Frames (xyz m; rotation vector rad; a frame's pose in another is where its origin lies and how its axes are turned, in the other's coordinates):
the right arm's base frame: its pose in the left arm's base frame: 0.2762 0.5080 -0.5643 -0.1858 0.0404 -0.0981
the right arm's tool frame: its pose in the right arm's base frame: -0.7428 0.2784 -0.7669 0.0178 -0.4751 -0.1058
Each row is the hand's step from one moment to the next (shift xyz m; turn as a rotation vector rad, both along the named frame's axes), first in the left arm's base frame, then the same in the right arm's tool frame.
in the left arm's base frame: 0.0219 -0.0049 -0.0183 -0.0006 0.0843 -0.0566
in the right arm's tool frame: 0.0120 0.0021 -0.0263 -0.0347 0.0900 -0.0317
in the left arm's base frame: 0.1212 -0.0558 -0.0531 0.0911 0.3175 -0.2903
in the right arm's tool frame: 0.0908 -0.0230 -0.1088 -0.0813 0.3683 -0.2261
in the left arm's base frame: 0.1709 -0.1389 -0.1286 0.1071 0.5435 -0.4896
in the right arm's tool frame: 0.1110 -0.0830 -0.2141 -0.1795 0.6200 -0.3604
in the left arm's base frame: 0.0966 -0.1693 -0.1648 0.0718 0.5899 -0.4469
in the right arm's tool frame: 0.0322 -0.1214 -0.2222 -0.1972 0.6520 -0.2981
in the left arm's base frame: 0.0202 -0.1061 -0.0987 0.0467 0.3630 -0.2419
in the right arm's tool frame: -0.0138 -0.0845 -0.1186 -0.1046 0.3968 -0.1551
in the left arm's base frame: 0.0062 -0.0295 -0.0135 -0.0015 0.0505 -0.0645
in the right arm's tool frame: 0.0028 -0.0254 -0.0209 -0.0352 0.0582 -0.0456
